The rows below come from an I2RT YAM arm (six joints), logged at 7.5 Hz.
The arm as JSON. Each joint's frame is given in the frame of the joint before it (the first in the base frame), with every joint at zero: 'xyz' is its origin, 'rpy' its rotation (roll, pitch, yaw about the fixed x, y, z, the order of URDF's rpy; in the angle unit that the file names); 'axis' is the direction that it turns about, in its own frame. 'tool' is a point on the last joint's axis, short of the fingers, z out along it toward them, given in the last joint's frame.
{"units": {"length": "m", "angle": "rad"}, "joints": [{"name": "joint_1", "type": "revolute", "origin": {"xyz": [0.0, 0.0, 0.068], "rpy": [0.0, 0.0, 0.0]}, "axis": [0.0, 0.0, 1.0]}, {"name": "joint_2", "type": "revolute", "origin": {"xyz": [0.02, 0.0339, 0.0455], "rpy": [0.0, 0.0, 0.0]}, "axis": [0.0, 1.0, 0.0]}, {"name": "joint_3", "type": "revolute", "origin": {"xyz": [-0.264, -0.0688, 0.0], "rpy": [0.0, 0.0, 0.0]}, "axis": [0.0, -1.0, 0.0]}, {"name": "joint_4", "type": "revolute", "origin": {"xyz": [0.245, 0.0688, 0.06], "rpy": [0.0, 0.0, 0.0]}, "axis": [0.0, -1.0, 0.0]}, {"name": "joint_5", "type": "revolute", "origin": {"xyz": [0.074, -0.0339, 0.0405], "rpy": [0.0, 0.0, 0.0]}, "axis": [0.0, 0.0, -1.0]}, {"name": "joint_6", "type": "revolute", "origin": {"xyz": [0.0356, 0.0, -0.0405], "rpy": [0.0, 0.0, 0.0]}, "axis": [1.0, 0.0, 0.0]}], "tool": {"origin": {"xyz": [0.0, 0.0, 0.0], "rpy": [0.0, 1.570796, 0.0]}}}
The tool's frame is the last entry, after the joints.
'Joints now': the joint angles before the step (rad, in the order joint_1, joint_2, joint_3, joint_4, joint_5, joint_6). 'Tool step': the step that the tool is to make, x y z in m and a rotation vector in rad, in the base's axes. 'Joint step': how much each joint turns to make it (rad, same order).
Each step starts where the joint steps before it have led.
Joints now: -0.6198, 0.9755, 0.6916, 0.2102, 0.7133, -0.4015
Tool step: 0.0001, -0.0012, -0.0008, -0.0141, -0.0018, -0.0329
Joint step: -0.0001, 0.0075, -0.0070, 0.0316, 0.0334, -0.0111
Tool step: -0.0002, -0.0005, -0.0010, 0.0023, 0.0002, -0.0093
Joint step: -0.0014, 0.0019, -0.0018, 0.0002, 0.0078, 0.0030
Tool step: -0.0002, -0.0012, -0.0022, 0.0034, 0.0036, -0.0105
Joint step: -0.0041, 0.0045, -0.0046, 0.0031, 0.0063, 0.0015
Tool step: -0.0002, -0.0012, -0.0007, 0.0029, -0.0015, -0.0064
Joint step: -0.0046, 0.0035, 0.0002, -0.0003, 0.0015, 0.0046
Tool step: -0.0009, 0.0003, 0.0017, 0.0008, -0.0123, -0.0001
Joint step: -0.0015, -0.0049, 0.0039, -0.0067, -0.0019, 0.0108
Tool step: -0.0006, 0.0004, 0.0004, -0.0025, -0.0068, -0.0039
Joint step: 0.0003, -0.0031, -0.0016, 0.0033, 0.0041, 0.0031
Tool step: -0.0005, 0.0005, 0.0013, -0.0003, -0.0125, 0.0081
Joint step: -0.0006, -0.0047, 0.0017, -0.0024, -0.0091, 0.0091
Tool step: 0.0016, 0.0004, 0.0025, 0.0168, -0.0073, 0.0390
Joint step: 0.0010, 0.0000, 0.0173, -0.0351, -0.0391, 0.0206
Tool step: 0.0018, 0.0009, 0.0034, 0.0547, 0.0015, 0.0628
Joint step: -0.0003, -0.0004, 0.0392, -0.1025, -0.0674, 0.0467
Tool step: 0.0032, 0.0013, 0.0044, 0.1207, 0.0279, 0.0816
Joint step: 0.0005, 0.0152, 0.0803, -0.2018, -0.0961, 0.0758
